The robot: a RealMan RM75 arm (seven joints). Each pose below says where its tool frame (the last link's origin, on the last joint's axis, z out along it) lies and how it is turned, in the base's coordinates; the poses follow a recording.
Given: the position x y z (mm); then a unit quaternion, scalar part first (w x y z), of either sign.
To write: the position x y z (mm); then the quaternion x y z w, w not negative. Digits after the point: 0 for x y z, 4 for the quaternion.
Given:
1: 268, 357, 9, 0.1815, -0.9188, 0.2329, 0.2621
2: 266, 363, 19, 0.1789, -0.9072, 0.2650, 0.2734
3: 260, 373, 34, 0.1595, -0.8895, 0.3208, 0.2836
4: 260, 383, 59, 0.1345, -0.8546, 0.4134, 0.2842
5: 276, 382, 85, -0.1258, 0.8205, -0.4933, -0.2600
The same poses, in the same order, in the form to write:
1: 268, 357, 9, -0.9188, 0.2329, 0.2621, 0.1815
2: 266, 363, 19, -0.9072, 0.2650, 0.2734, 0.1789
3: 260, 373, 34, -0.8895, 0.3208, 0.2836, 0.1595
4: 260, 383, 59, -0.8546, 0.4134, 0.2842, 0.1345
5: 276, 382, 85, -0.8205, 0.4933, 0.2600, 0.1258
